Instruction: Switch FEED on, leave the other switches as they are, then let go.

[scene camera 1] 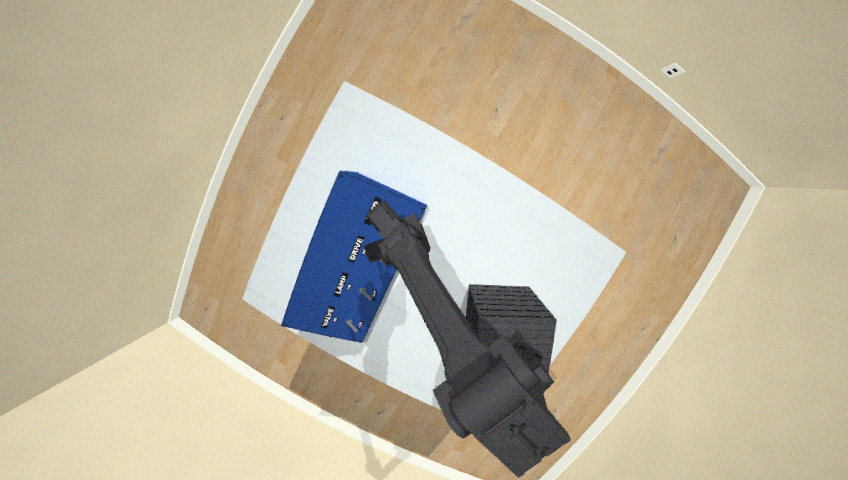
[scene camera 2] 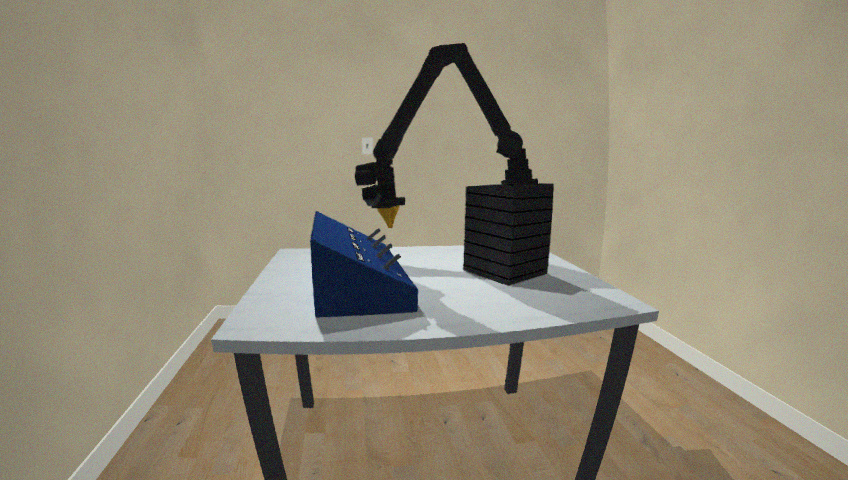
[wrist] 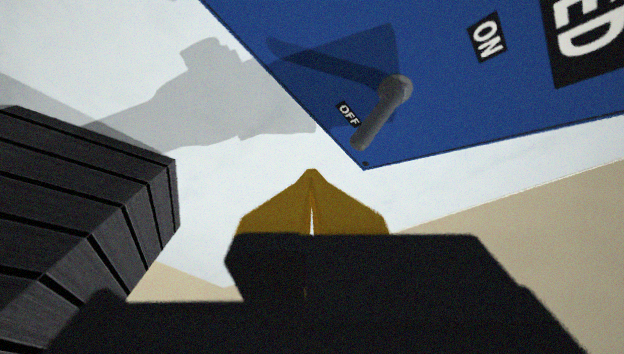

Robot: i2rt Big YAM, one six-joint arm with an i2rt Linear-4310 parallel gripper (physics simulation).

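Seen in the pictures: gripper, fingertip midpoint: [scene camera 2: 390, 228] [wrist: 311, 176]; arm's base, link origin: [scene camera 2: 519, 184].
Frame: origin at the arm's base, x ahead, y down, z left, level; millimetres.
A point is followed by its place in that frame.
The blue sloped switch panel [scene camera 1: 321, 237] @[x 616, y 117, z -7 mm] [scene camera 2: 357, 285] @[x 510, y 217, z 297 mm] [wrist: 440, 100] @[x 487, y 191, z -158 mm] stands on the table. In the wrist view the grey FEED lever [wrist: 377, 117] @[x 451, y 176, z -136 mm] leans to the OFF label [wrist: 349, 114] @[x 433, y 218, z -140 mm], away from the ON label [wrist: 487, 37] @[x 508, y 178, z -133 mm]. In scene camera 1 the arm covers the FEED and DRIVE levers; the LAMP lever [scene camera 1: 365, 292] @[x 438, y 183, z 95 mm] and VALVE lever [scene camera 1: 351, 325] @[x 427, y 181, z 216 mm] lean the same way as each other. My gripper [scene camera 2: 390, 226] @[x 395, y 163, z -141 mm] [wrist: 311, 176] @[x 395, y 163, z -141 mm] is shut and empty, its yellow tips together. It hangs above the levers' height, apart from them; its tips are hidden in scene camera 1.
The arm's black ribbed pedestal [scene camera 1: 505, 303] @[x 83, y 126, z -101 mm] [scene camera 2: 505, 237] @[x 80, y 152, z 101 mm] [wrist: 75, 190] @[x 139, y 198, z -15 mm] stands on the white table [scene camera 1: 505, 208] @[x 190, y 294, z -329 mm] [scene camera 2: 267, 285] @[x 788, y 294, z 58 mm] [wrist: 210, 210] @[x 90, y 295, z -165 mm], to the right of the panel in scene camera 2. The arm arches high between pedestal and panel. The table edge runs near the panel's VALVE end.
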